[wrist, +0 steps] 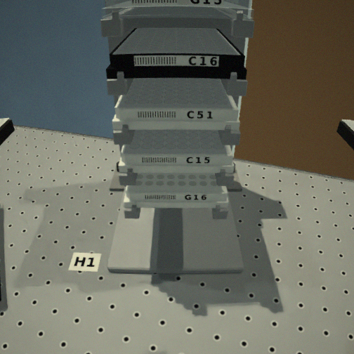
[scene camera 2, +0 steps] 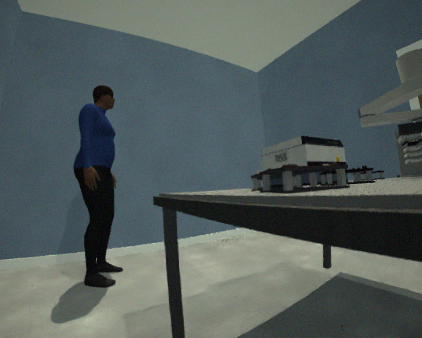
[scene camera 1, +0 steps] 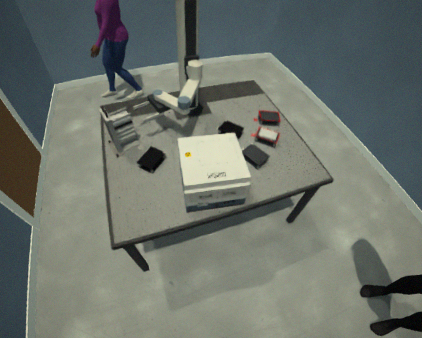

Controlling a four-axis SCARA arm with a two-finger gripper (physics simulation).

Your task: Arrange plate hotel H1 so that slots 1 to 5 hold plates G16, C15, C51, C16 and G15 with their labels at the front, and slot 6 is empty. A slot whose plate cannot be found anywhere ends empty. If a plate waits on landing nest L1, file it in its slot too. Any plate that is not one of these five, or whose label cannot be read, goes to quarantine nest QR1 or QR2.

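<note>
Hotel H1 stands at the table's left end. In the wrist view its stack shows, from bottom to top, white plate G16, white plate C15, white plate C51, black-rimmed plate C16 and plate G15, cut off by the top edge. Their labels face me. Slot 6 is out of the wrist view; scene camera 1 is too blurred to read it. My gripper is open and empty, back from the hotel's front, with its fingers wide apart.
A white instrument stands mid-table. Black nests surround it. At right, one red-edged nest holds a white plate; another looks dark inside. People stand off the table.
</note>
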